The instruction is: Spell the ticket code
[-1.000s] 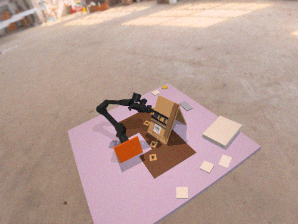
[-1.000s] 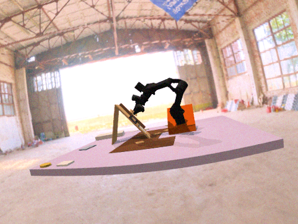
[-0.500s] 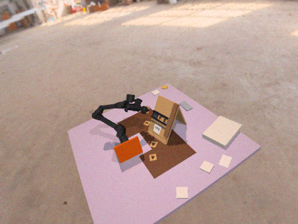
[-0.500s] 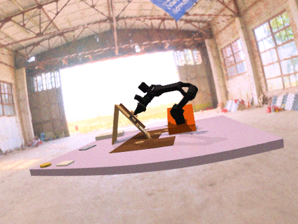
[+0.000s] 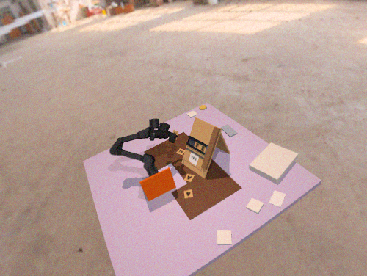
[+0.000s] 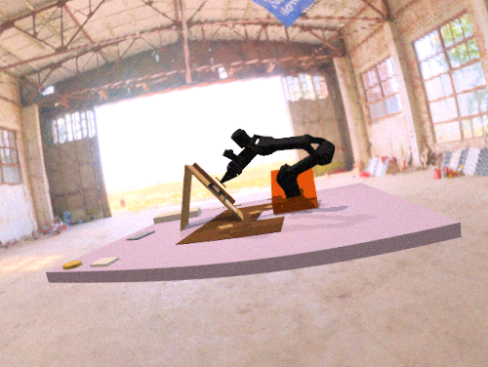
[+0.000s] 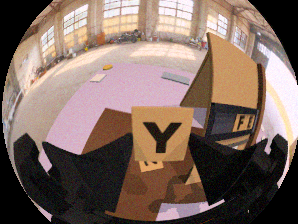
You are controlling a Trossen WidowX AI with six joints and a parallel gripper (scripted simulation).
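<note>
The white ticket lies 2 cm ahead of my gripper tip, 19 cm to the right of it and 12 cm below it. From my gripper tip the other things lie so: cream slab: 45 cm ahead, 53 cm to the right, 17 cm below; brown mat: 8 cm behind, 17 cm to the right, 19 cm below; grey plate: 45 cm ahead, 4 cm to the right, 18 cm below.
</note>
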